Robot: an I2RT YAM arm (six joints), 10 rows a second.
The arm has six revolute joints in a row. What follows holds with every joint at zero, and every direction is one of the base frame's. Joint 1 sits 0.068 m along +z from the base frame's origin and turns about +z. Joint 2 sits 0.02 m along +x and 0.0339 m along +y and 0.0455 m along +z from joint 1 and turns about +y. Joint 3 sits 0.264 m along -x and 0.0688 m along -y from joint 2 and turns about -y. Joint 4 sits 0.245 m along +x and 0.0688 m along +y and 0.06 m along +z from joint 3 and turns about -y. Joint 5 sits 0.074 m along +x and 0.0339 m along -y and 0.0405 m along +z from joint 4 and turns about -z. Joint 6 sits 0.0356 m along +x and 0.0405 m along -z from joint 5 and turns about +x. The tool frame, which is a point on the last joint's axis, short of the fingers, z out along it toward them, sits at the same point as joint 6; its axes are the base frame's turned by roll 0, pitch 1.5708 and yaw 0 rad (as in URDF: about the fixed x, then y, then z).
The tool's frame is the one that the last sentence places.
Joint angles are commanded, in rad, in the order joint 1, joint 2, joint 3, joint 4, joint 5, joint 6. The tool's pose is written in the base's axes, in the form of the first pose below.
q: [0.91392 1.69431 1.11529 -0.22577 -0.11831 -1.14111]
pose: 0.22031 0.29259 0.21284 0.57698 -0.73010 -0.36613 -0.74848 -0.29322 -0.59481
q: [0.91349 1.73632 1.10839 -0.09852 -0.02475 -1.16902]
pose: 0.23083 0.30052 0.20572 0.58008 -0.75431 -0.30745 -0.68741 -0.25082 -0.68158
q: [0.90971 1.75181 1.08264 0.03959 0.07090 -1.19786]
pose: 0.23863 0.30268 0.20378 0.56876 -0.78176 -0.25565 -0.61072 -0.19320 -0.76791
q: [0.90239 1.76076 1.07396 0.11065 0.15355 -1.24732]
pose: 0.24529 0.30184 0.20432 0.55267 -0.81203 -0.18754 -0.54138 -0.17872 -0.82156
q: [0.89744 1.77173 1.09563 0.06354 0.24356 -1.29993]
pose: 0.25002 0.29964 0.20327 0.51650 -0.85203 -0.08531 -0.51555 -0.22988 -0.82545
